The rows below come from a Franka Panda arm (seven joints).
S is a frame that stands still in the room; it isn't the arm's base.
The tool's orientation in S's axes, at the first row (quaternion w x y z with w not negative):
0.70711 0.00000 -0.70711 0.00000
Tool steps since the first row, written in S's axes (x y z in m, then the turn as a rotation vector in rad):
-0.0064 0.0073 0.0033 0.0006 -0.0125 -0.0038
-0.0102 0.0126 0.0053 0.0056 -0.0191 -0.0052
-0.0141 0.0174 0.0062 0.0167 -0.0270 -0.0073
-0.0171 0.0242 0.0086 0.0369 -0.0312 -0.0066
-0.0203 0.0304 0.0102 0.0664 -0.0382 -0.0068
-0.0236 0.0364 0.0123 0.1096 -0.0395 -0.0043
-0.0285 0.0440 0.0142 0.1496 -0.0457 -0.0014
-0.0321 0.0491 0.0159 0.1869 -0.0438 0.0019
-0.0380 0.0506 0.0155 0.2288 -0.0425 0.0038
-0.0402 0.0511 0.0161 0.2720 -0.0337 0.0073
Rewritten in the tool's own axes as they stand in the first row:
0.0033 0.0073 0.0064 -0.0038 -0.0125 -0.0006
0.0053 0.0126 0.0102 -0.0052 -0.0191 -0.0056
0.0062 0.0174 0.0141 -0.0073 -0.0270 -0.0167
0.0086 0.0242 0.0171 -0.0066 -0.0312 -0.0369
0.0102 0.0304 0.0203 -0.0068 -0.0382 -0.0664
0.0123 0.0364 0.0236 -0.0043 -0.0395 -0.1096
0.0142 0.0440 0.0285 -0.0014 -0.0457 -0.1496
0.0159 0.0491 0.0321 0.0019 -0.0438 -0.1869
0.0155 0.0506 0.0380 0.0038 -0.0425 -0.2288
0.0161 0.0511 0.0402 0.0073 -0.0337 -0.2720

